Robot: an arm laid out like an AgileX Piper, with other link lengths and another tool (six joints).
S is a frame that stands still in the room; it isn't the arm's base.
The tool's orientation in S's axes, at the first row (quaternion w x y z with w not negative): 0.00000, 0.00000, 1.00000, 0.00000
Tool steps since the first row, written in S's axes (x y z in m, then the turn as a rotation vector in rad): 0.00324, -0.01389, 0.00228, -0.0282, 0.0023, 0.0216; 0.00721, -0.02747, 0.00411, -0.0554, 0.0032, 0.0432; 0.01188, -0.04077, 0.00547, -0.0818, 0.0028, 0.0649; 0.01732, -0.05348, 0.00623, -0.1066, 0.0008, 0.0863; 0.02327, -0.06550, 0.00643, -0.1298, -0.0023, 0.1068; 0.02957, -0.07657, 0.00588, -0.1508, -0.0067, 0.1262; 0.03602, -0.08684, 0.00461, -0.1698, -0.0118, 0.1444; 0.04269, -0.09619, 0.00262, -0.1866, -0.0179, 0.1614
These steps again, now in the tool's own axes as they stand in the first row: -0.00324, -0.01389, -0.00228, 0.0282, 0.0023, -0.0216; -0.00721, -0.02747, -0.00411, 0.0554, 0.0032, -0.0432; -0.01188, -0.04077, -0.00547, 0.0818, 0.0028, -0.0649; -0.01732, -0.05348, -0.00623, 0.1066, 0.0008, -0.0863; -0.02327, -0.06550, -0.00643, 0.1298, -0.0023, -0.1068; -0.02957, -0.07657, -0.00588, 0.1508, -0.0067, -0.1262; -0.03602, -0.08684, -0.00461, 0.1698, -0.0118, -0.1444; -0.04269, -0.09619, -0.00262, 0.1866, -0.0179, -0.1614
